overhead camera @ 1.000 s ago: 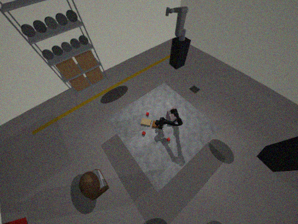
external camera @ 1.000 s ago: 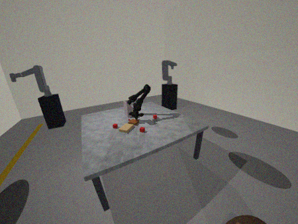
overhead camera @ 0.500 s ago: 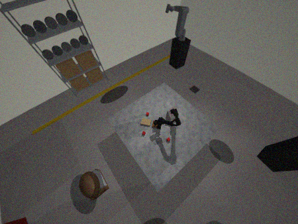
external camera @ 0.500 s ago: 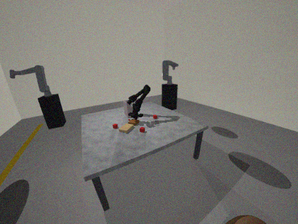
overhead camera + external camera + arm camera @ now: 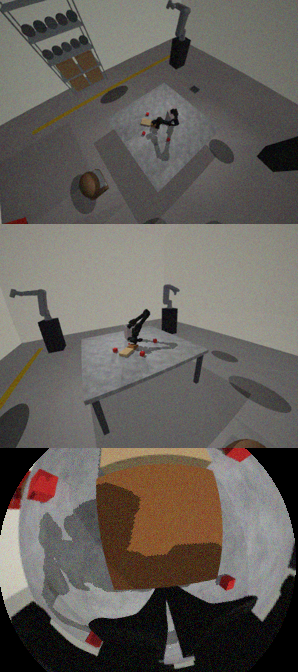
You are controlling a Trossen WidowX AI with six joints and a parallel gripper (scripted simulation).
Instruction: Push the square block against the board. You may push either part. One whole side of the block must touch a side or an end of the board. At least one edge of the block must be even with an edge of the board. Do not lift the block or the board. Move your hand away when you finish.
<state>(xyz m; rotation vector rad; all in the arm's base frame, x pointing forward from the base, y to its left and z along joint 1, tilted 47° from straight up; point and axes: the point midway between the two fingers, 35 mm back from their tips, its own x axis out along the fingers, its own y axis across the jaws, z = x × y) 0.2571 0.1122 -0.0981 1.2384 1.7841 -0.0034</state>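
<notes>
The square block is 40 mm ahead of my gripper tip, 50 mm to the right of it and 10 mm above it. The rest, counted from my gripper tip: tan board: 130 mm ahead, 150 mm to the right, 10 mm above.
</notes>
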